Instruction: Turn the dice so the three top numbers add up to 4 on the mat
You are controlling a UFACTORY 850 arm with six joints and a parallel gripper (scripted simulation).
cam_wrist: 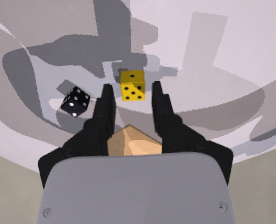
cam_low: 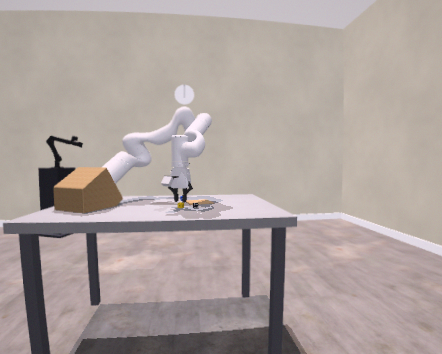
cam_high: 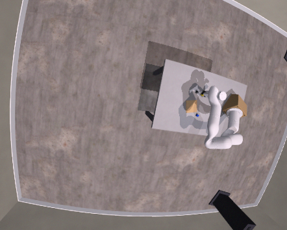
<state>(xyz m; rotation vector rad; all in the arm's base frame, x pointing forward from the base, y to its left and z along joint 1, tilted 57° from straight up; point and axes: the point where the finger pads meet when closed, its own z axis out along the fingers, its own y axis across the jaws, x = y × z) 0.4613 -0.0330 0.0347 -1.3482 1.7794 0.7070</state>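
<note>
Right now the yellow die is 4 cm below my hand. Also, from my hand: tan mat (18 cm to the left, 5 cm below, 5 cm ahead); then black die (8 cm ahead, 4 cm below, 1 cm to the left); then blue die (24 cm to the left, 7 cm behind, 4 cm below).
</note>
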